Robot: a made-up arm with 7 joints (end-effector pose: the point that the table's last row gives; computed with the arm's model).
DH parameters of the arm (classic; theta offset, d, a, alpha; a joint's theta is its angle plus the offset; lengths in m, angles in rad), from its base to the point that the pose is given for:
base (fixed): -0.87 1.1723 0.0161 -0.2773
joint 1: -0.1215 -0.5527 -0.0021 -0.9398
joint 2: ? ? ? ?
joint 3: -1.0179 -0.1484 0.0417 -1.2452
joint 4: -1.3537 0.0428 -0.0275 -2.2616
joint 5: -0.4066 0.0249 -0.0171 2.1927
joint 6: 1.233 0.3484 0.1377 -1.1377
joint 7: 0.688 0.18 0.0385 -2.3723
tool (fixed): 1.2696 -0.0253 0 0
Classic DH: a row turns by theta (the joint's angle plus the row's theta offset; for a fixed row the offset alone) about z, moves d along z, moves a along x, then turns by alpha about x.
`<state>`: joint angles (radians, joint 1 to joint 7).
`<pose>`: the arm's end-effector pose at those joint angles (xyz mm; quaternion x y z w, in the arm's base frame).
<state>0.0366 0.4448 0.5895 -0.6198 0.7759 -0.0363 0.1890</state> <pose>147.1 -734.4 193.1 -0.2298 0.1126 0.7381 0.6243</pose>
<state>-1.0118 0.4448 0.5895 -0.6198 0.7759 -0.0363 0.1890</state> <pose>-482.6 -756.1 334.1 -0.2753 0.2302 0.3064 0.8817</pose>
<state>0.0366 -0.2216 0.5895 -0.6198 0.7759 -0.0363 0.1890</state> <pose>60.8 -901.1 646.2 -0.4923 0.2033 0.5573 0.6370</pose>
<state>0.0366 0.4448 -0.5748 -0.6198 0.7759 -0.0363 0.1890</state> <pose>474.8 -330.6 235.2 -0.2830 -0.2382 0.9061 0.2055</pose>
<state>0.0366 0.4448 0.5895 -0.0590 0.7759 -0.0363 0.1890</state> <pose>197.4 -835.9 306.4 -0.4367 0.0982 0.5642 0.6937</pose>
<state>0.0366 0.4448 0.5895 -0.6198 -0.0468 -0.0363 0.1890</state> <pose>306.2 -906.7 506.4 -0.5708 0.2284 0.6432 0.4565</pose>
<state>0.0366 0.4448 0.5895 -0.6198 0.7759 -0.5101 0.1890</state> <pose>105.8 -632.3 143.7 -0.0700 0.0596 0.8565 0.5080</pose>
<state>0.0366 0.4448 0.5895 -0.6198 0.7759 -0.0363 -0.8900</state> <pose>111.3 -744.5 170.4 -0.0208 0.4995 0.8009 0.3297</pose>
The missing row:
joint 2: 0.0354 -0.0671 0.3245 -1.9262
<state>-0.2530 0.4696 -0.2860 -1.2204 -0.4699 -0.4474 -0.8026</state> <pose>555.8 -599.0 478.5 0.5680 -0.4599 -0.6760 0.0939</pose>
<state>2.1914 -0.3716 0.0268 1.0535 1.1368 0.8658 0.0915</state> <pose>579.6 422.5 643.1 0.0028 -0.6715 0.3816 0.6351</pose>
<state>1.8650 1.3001 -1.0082 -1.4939 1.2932 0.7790 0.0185</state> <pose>-604.8 24.1 127.4 -0.3613 0.3461 -0.4402 0.7456</pose>
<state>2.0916 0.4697 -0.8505 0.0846 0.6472 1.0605 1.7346</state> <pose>-71.0 654.4 348.6 0.4732 -0.6326 0.0505 0.6110</pose>
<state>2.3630 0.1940 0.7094 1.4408 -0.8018 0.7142 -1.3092</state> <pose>39.6 -277.9 478.2 -0.3036 0.1109 0.0784 0.9431</pose>
